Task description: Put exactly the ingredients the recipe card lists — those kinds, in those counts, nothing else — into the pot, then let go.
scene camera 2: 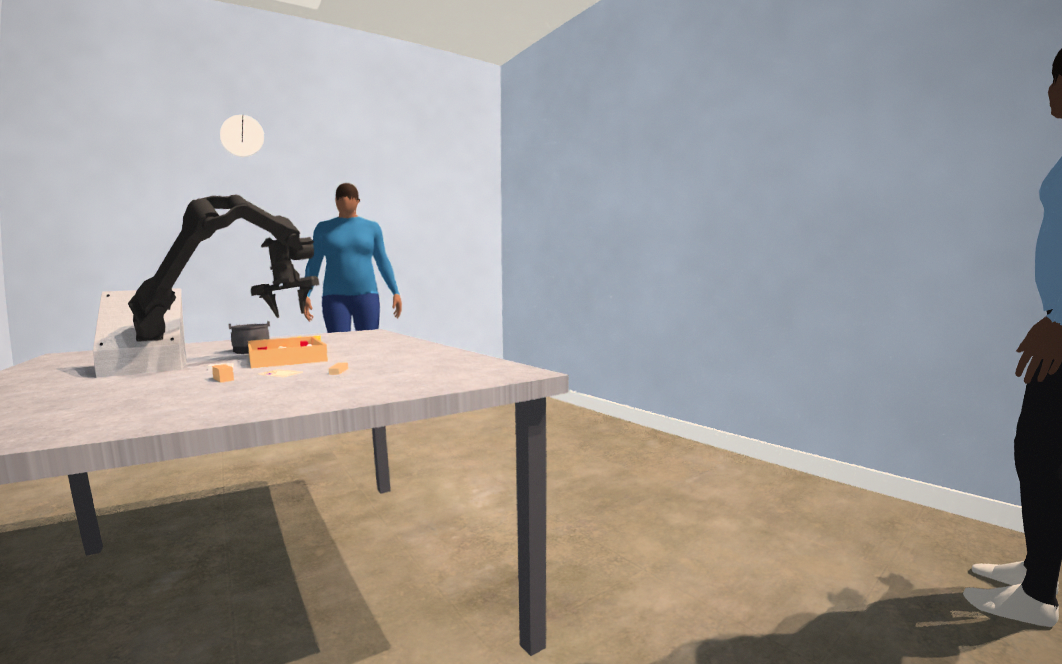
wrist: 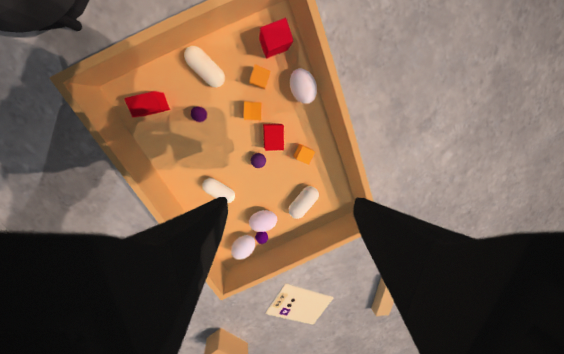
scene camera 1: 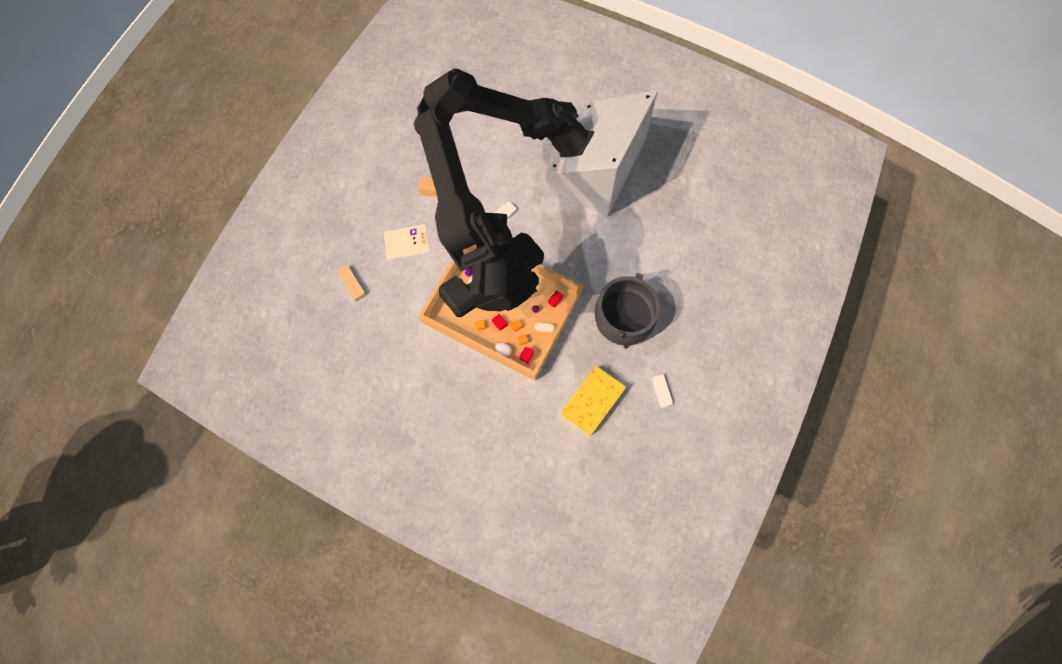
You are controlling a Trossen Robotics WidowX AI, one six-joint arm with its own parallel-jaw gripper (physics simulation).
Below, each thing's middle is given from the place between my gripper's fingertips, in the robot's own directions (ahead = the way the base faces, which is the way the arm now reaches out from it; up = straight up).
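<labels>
Measured from my hand, the orange tray (scene camera 1: 436, 314) sits 10 mm to the left, 20 mm behind and 100 mm below. Going by their middles, that tray is the nearest to my hand of the things named here. There's a dark pot (scene camera 1: 627, 309) as well, and it's 230 mm to the left of my hand, 110 mm behind it and 70 mm below it. And the recipe card (scene camera 1: 413, 240) is 240 mm to the right of my hand, 60 mm behind it and 120 mm below it.
</labels>
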